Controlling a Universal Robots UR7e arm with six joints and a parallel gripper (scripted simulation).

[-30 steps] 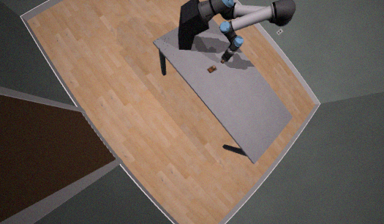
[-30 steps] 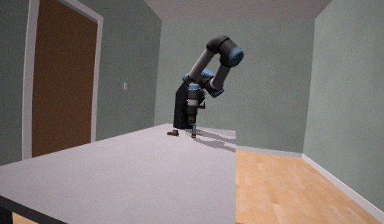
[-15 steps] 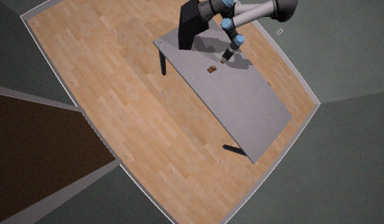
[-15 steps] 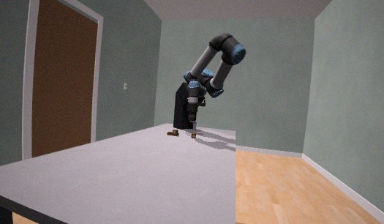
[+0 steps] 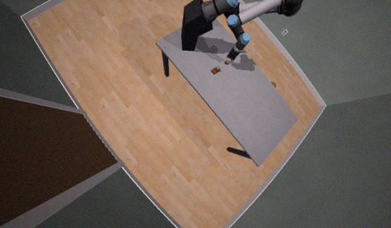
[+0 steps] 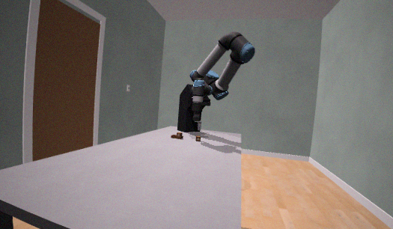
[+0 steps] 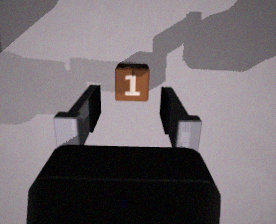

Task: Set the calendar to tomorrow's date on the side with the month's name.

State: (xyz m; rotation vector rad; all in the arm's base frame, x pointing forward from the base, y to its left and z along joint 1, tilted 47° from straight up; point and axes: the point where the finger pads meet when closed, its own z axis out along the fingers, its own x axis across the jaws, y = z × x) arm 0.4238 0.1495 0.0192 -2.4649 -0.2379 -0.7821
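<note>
The brown wooden cube is 80 mm below my hand. Round my hand: calendar tray 10 mm ahead, 160 mm to the right, 90 mm below.
</note>
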